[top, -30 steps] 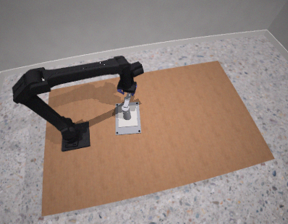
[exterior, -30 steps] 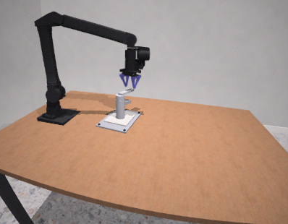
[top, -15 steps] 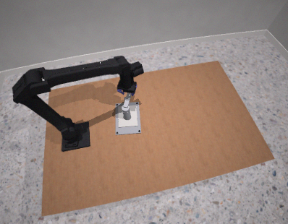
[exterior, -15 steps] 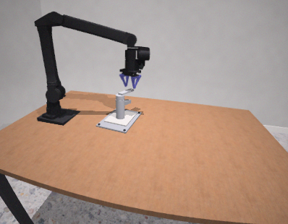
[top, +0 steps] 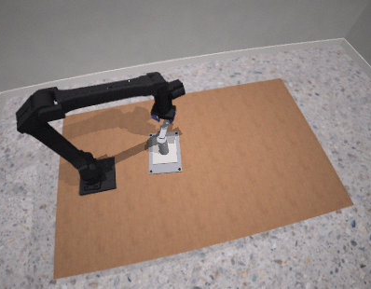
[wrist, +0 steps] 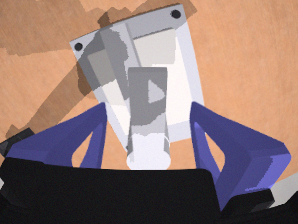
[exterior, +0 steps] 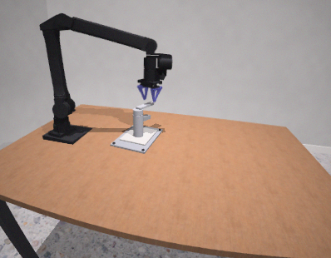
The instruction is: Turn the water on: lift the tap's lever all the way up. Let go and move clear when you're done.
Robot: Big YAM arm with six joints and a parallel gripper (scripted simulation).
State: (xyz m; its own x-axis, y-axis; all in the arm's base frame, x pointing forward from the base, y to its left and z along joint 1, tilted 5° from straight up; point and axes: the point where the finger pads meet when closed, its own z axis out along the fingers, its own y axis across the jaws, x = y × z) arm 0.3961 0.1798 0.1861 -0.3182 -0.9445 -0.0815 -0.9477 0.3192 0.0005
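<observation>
The lever lies 1 cm behind my hand, 3 cm to the right of it and 3 cm below it. Round my hand: tap (2 cm behind, 5 cm to the right, 8 cm below).
</observation>
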